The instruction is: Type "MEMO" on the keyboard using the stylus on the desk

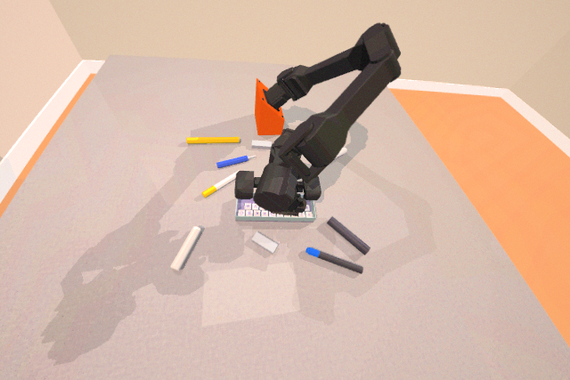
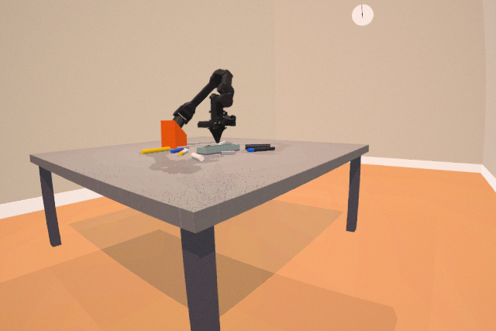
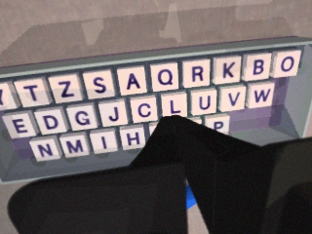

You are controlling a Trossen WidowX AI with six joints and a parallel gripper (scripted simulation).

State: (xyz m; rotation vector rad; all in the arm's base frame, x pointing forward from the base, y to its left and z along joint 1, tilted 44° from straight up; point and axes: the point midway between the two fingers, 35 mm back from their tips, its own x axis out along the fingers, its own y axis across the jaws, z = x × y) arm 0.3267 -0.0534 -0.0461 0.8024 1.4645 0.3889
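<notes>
Now: gripper tip 18 cm past the blue stylus, 5 cm to the left of it and 3 cm above it. From my gripper tip the other things lie so: white-and-yellow pen (10 cm behind, 13 cm to the right, 3 cm below); grey eraser (8 cm ahead, 4 cm to the right, 3 cm below); dark cylinder (12 cm ahead, 17 cm to the left, 3 cm below).
</notes>
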